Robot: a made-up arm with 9 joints. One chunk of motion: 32 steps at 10 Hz.
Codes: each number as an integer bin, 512 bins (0 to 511) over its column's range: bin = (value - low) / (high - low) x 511, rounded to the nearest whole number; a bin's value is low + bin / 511 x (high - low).
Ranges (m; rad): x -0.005..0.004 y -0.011..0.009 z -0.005..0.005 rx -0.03..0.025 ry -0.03..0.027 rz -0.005..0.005
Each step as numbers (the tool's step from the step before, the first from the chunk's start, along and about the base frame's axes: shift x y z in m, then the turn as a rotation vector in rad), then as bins.
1 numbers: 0.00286 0.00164 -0.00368 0.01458 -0.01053 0.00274
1 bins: 446 323 67 414 175 396
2 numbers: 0.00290 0.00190 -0.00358 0.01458 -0.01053 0.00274
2 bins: 449 330 73 414 175 396
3 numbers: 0.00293 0.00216 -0.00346 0.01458 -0.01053 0.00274
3 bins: 450 336 79 414 175 396
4 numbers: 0.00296 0.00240 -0.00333 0.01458 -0.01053 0.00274
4 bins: 452 342 85 414 175 396
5 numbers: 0.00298 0.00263 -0.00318 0.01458 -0.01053 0.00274
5 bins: 453 348 93 414 175 396
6 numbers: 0.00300 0.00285 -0.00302 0.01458 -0.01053 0.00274
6 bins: 454 354 101 414 175 396
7 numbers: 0.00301 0.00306 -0.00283 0.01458 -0.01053 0.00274
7 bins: 455 359 111 414 175 396
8 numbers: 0.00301 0.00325 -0.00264 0.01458 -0.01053 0.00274
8 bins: 455 364 121 414 175 396
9 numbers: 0.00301 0.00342 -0.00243 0.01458 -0.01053 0.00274
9 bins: 455 368 131 414 175 396
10 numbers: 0.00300 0.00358 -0.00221 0.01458 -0.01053 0.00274
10 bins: 454 373 143 414 175 396
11 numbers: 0.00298 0.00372 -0.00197 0.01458 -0.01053 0.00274
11 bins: 453 376 155 414 175 396
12 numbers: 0.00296 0.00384 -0.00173 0.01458 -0.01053 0.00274
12 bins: 452 379 167 414 175 396
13 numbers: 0.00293 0.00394 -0.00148 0.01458 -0.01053 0.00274
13 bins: 450 382 180 414 175 396
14 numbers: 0.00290 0.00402 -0.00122 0.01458 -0.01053 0.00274
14 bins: 449 384 193 414 175 396
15 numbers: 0.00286 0.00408 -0.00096 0.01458 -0.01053 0.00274
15 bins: 446 385 206 414 175 396
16 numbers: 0.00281 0.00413 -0.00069 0.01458 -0.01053 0.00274
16 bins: 443 387 220 414 175 396
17 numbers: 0.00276 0.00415 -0.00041 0.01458 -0.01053 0.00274
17 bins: 441 387 235 414 175 396
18 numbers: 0.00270 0.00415 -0.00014 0.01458 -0.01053 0.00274
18 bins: 437 387 248 414 175 396
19 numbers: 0.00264 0.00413 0.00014 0.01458 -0.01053 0.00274
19 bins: 434 387 263 414 175 396
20 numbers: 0.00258 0.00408 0.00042 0.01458 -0.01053 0.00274
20 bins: 430 385 277 414 175 396
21 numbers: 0.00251 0.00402 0.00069 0.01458 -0.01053 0.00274
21 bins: 426 384 291 414 175 396
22 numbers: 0.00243 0.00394 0.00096 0.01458 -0.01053 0.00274
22 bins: 422 382 305 414 175 396
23 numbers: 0.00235 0.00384 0.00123 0.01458 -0.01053 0.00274
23 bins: 417 379 318 414 175 396
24 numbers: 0.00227 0.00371 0.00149 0.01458 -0.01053 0.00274
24 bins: 413 376 332 414 175 396
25 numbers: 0.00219 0.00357 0.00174 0.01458 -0.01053 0.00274
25 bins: 408 372 344 414 175 396
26 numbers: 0.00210 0.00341 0.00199 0.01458 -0.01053 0.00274
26 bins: 403 368 357 414 175 396
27 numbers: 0.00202 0.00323 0.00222 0.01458 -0.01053 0.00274
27 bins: 399 364 369 414 175 396
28 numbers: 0.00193 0.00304 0.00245 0.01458 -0.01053 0.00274
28 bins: 393 359 381 414 175 396
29 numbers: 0.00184 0.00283 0.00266 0.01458 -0.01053 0.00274
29 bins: 388 353 391 414 175 396
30 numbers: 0.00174 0.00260 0.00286 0.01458 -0.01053 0.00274
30 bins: 383 347 402 414 175 396
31 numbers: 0.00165 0.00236 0.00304 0.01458 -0.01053 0.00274
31 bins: 378 341 411 414 175 396
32 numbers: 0.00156 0.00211 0.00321 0.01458 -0.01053 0.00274
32 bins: 372 335 420 414 175 396
